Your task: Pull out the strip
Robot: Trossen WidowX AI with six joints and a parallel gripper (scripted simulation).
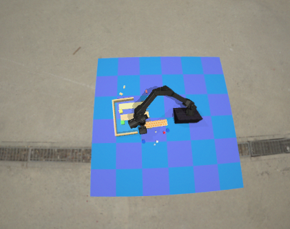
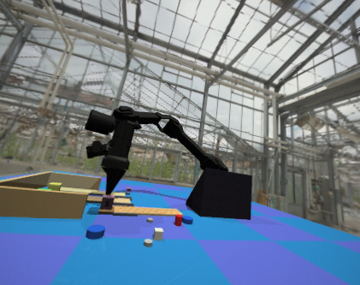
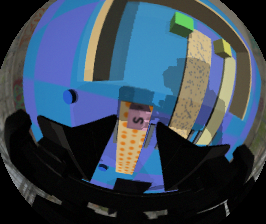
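Right now my gripper tip is 2 cm above the pink labelled cube. Round my gripper tip: orange-dotted strip (11 cm behind, 2 cm to the right, 4 cm below); red cylinder (20 cm behind, 5 cm to the left, 3 cm below).
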